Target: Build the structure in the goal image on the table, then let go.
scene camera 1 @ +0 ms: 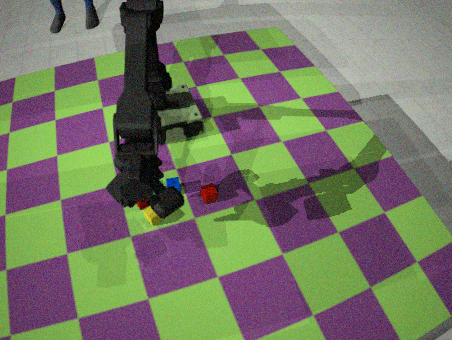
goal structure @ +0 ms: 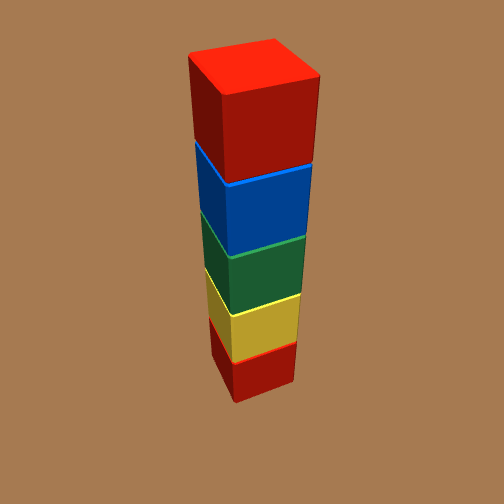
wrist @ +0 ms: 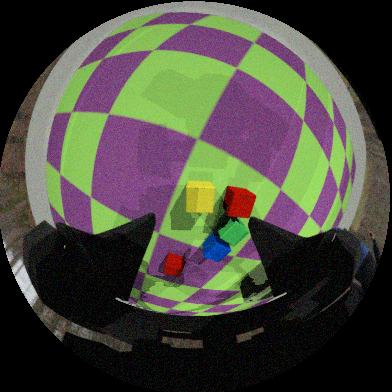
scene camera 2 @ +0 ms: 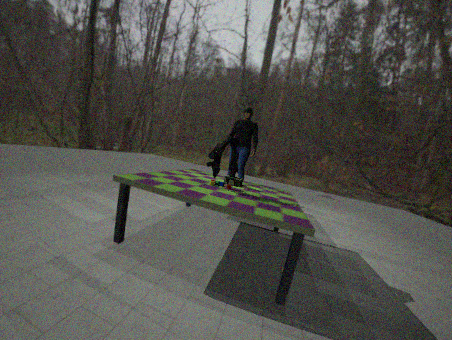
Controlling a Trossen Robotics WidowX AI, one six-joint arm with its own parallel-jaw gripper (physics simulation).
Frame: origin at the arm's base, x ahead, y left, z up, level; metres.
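Seen in the pictures: gripper, between the fingertips: [scene camera 1: 151, 201] [wrist: 203, 220] [scene camera 2: 214, 177]; arm's base, origin of its link: [scene camera 1: 156, 103] [scene camera 2: 232, 176].
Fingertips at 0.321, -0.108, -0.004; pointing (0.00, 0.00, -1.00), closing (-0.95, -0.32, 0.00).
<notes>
Pixels of each thing's top centre, then the offset from my fingertips to it, as dx, dy, dz. Level surfaces: height alone.
- yellow cube, centre of its top: [wrist: 199, 200] [scene camera 1: 152, 211] +0.003, -0.004, -0.036
- green cube, centre of its top: [wrist: 234, 235] -0.065, +0.027, -0.036
- blue cube, centre of its top: [wrist: 217, 253] [scene camera 1: 172, 182] -0.058, +0.070, -0.036
- second red cube, centre of its top: [wrist: 172, 271] [scene camera 1: 209, 189] -0.004, +0.146, -0.036
- checkered table, height of its surface: dz -0.069
My gripper [scene camera 1: 147, 199] [wrist: 203, 220] is open and empty above the cube group. A yellow cube [scene camera 1: 151, 216] [wrist: 200, 197] sits on the table, seen just beyond the fingertips in the wrist view. A red cube [scene camera 1: 142, 204] [wrist: 240, 202] is close beside it, partly hidden by the gripper in scene view 1. A green cube [wrist: 233, 232] lies between that red cube and a blue cube [scene camera 1: 173, 184] [wrist: 216, 248]; the gripper hides most or all of it in scene view 1. A second red cube [scene camera 1: 209, 193] [wrist: 174, 264] sits apart on a purple square.
The checkered table [scene camera 1: 265, 300] [scene camera 2: 215, 203] is green and purple. The arm's base [scene camera 1: 180, 117] stands behind the cubes, with the arm reaching over them. A person [scene camera 2: 243, 135] stands behind the table. Dark shadows fall across the right part of the table.
</notes>
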